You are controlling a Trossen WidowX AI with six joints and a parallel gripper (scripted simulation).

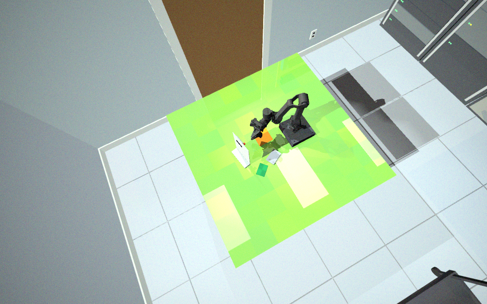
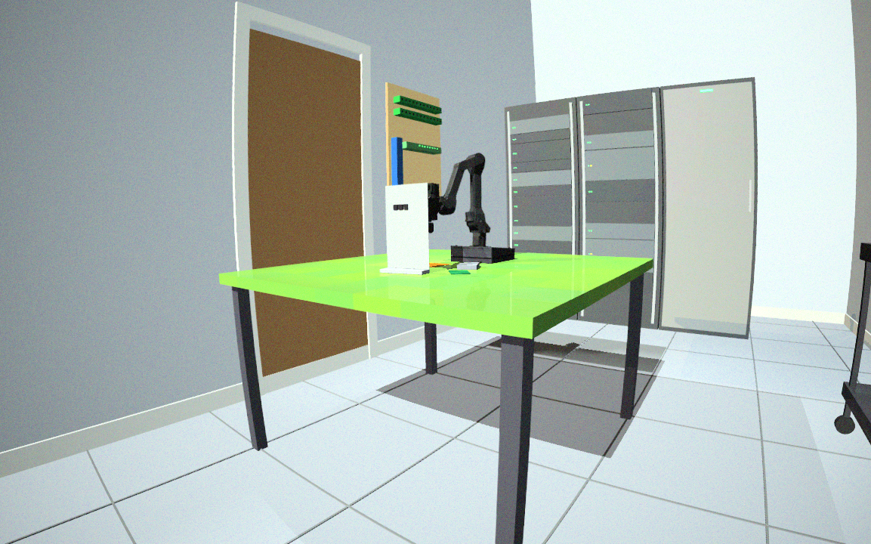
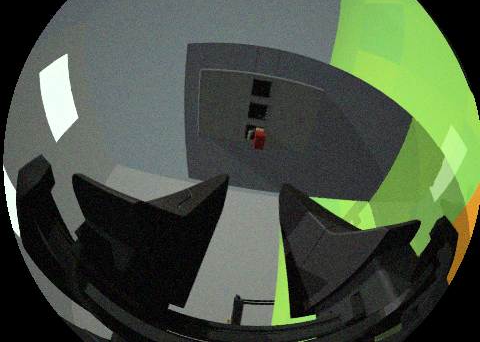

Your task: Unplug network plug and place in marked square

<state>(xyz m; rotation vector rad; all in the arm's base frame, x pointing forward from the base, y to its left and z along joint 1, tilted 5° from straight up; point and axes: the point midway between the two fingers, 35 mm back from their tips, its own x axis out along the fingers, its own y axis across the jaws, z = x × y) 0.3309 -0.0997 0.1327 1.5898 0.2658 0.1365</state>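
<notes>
My gripper tip is now 7 cm short of the network plug. From my gripper tip the other things lie so: white upright panel 9 cm ahead, 8 cm below, 1 cm to the right; then orange marked square 22 cm below, 13 cm behind, 3 cm to the right; then pale grey plate 21 cm below, 15 cm to the left, 9 cm behind.
</notes>
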